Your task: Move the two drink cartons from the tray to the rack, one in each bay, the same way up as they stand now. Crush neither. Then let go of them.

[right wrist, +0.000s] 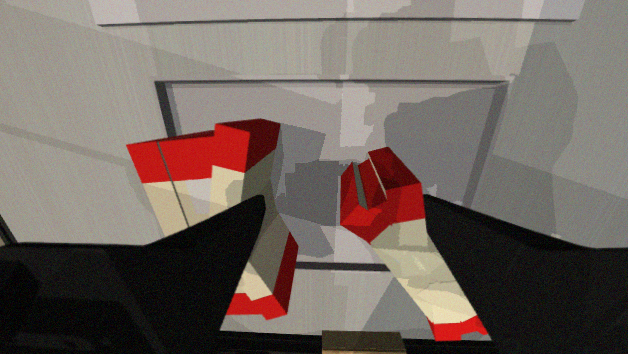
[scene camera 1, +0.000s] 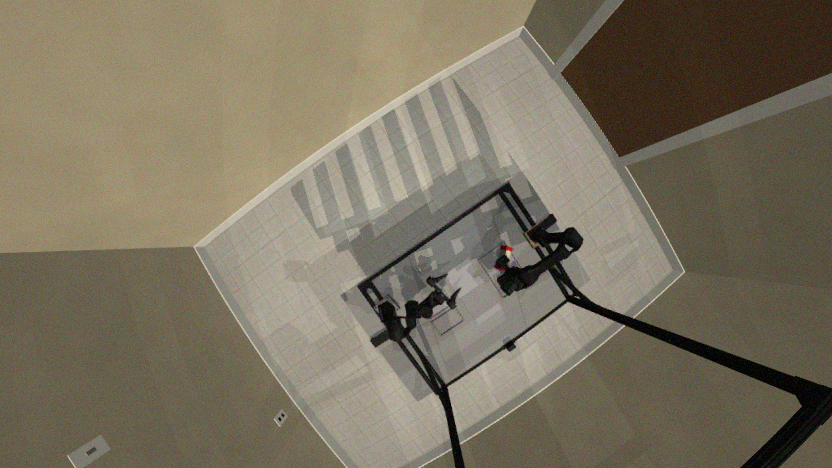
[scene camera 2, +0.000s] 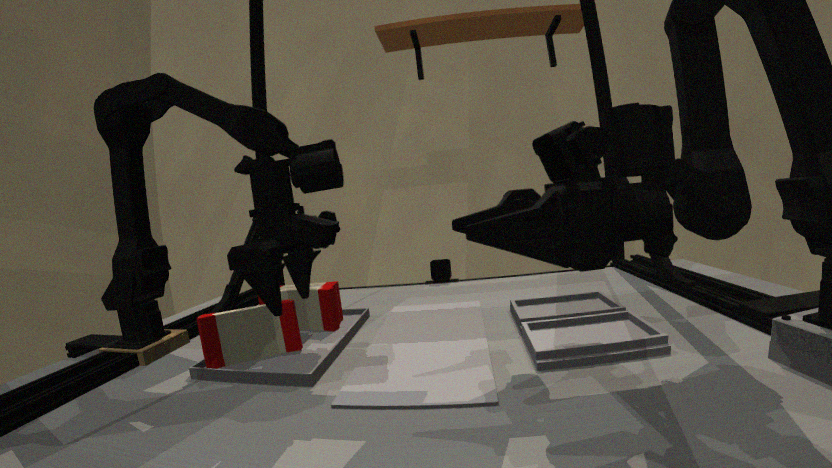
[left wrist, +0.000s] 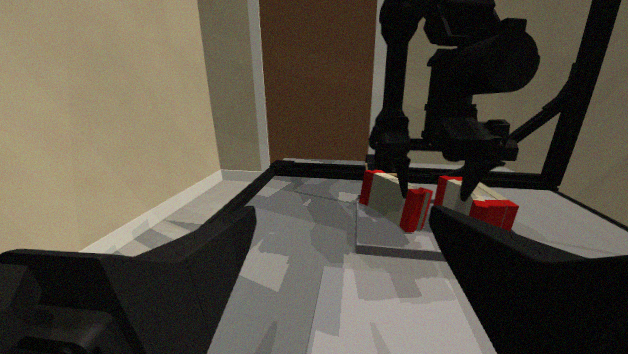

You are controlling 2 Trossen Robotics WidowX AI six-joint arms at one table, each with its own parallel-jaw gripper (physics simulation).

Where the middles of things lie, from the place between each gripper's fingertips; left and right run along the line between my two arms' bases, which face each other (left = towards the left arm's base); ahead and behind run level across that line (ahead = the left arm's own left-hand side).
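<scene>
My right gripper is 5 cm above the grey tray [scene camera 2: 305,367], 1 cm past it and 2 cm to the left of it. The pale mat [scene camera 2: 434,356] is 6 cm below my right hand, 4 cm behind it and 19 cm to the left of it.
Relative to my left hand, the grey tray is 15 cm below, 10 cm behind and 28 cm to the right; the pale mat is 16 cm below, 8 cm to the right and 13 cm behind.
</scene>
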